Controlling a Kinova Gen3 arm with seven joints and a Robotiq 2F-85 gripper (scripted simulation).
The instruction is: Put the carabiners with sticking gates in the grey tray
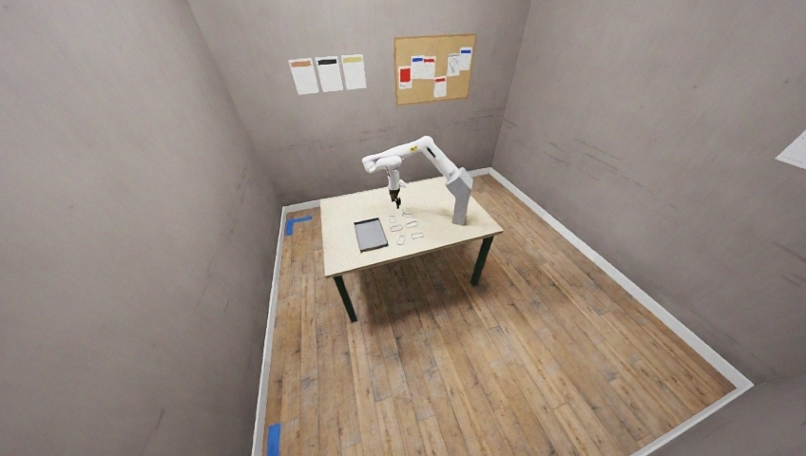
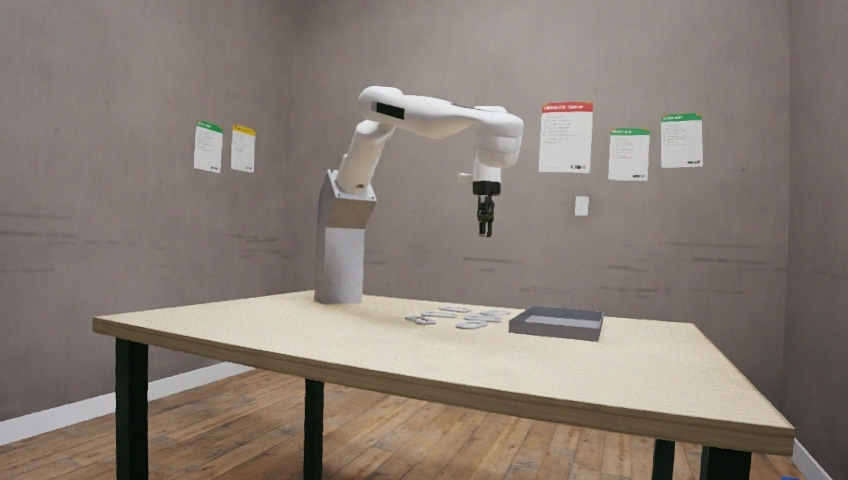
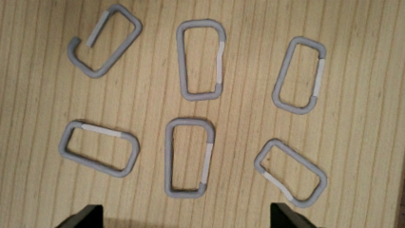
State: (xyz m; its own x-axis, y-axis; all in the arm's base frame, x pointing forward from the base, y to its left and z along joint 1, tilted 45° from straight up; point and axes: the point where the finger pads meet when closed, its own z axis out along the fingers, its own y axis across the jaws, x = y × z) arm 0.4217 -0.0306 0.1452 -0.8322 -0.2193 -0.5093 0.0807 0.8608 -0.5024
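My hand is 2 cm short of the carabiner gate, 2 cm to the right of it and 22 cm above it. The rest, counted from my hand: grey tray (20 cm ahead, 4 cm to the right, 22 cm below).
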